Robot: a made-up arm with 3 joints. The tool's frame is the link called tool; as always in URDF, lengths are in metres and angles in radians.
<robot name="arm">
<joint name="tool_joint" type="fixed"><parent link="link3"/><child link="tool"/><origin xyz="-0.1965 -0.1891 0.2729" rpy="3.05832 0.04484 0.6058"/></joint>
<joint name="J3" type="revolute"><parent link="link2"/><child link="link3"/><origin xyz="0.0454 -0.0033 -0.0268" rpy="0 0 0"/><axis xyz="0.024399 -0.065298 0.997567"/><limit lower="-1.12" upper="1.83" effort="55" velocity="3"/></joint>
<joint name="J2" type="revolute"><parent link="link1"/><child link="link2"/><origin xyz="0.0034 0.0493 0.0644" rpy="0 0 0"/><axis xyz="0.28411 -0.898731 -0.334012"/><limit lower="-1.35" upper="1.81" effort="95" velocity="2.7"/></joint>
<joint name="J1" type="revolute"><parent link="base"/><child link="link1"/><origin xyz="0.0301 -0.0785 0.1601" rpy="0 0 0"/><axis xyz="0 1 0"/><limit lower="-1.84" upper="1.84" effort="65" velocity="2.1"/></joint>
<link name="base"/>
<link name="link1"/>
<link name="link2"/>
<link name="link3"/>
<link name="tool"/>
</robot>
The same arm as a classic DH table. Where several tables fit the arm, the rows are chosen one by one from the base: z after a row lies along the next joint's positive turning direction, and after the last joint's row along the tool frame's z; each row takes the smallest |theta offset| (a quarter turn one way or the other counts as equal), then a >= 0, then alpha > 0; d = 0 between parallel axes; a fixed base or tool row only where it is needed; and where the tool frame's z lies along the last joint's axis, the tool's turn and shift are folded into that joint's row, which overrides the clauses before.
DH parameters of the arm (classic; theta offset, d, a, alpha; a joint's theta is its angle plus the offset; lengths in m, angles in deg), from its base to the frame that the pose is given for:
base (fixed): 0.00 0.1601 0.0301 -90.00
J1: -40.38 -0.1252 0.0443 -153.99
J2: -43.64 -0.0874 0.0424 -105.52
J3: -5.21 1.0095 -0.2352 170.65
tool (fixed): -22.38 0.7600 0.0000 0.00
Joint limits (deg, base to tool): -105.42..105.42 -77.35..103.71 -64.17..104.85

